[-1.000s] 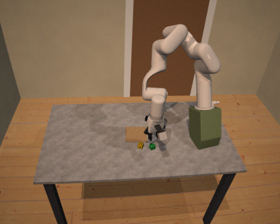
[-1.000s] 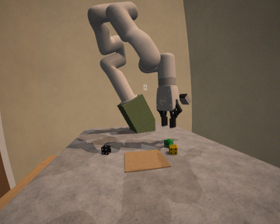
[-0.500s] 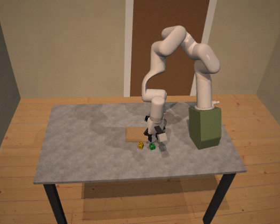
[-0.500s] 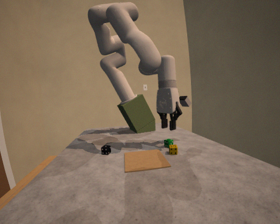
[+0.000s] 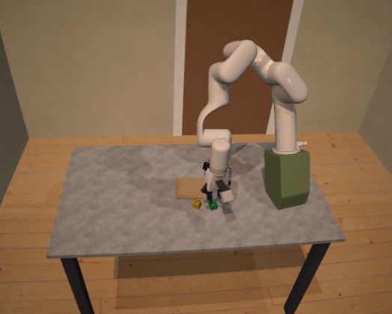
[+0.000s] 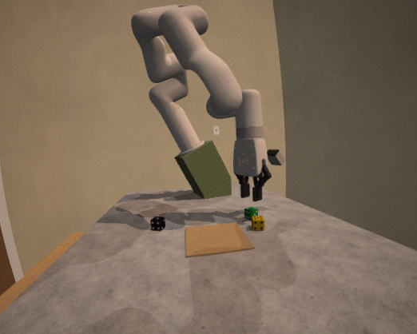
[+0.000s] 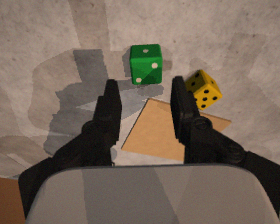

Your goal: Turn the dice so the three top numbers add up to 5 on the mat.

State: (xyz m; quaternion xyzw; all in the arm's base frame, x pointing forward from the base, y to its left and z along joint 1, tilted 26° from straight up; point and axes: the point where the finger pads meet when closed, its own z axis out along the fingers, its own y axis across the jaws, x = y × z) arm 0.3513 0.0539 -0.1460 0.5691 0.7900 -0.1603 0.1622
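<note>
Now: the green die 60 mm below my hand. The rest, counted from my hand: tan mat (80 mm ahead, 130 mm to the right, 80 mm below); yellow die (70 mm ahead, 20 mm to the right, 60 mm below); black die (20 mm behind, 270 mm to the right, 60 mm below).
</note>
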